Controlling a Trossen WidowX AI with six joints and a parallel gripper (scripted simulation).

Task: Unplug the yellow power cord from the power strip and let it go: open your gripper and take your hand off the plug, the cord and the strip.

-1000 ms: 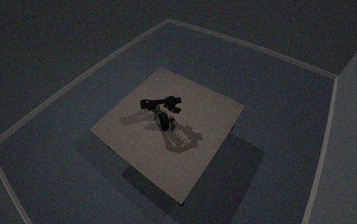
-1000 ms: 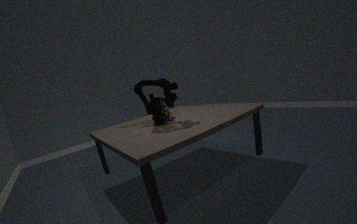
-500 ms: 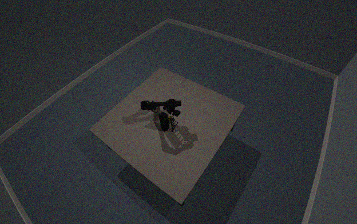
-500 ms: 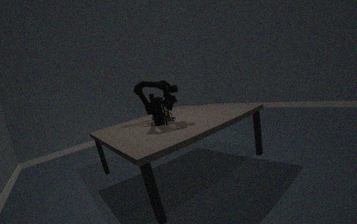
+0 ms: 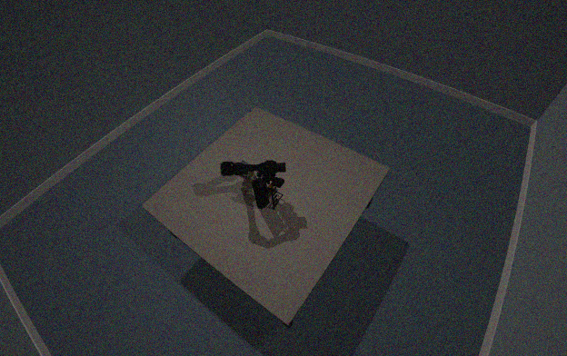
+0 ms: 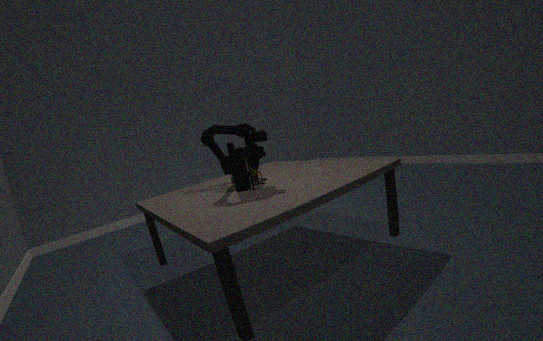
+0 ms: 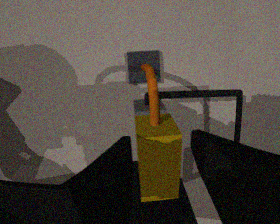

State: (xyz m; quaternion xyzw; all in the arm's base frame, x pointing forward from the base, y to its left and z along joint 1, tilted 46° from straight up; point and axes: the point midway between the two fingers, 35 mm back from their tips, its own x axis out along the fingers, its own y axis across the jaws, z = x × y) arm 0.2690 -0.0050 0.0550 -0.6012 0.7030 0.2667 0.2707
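Now: gripper tip 4 cm to the left of the yellow plug and 1 cm above it.
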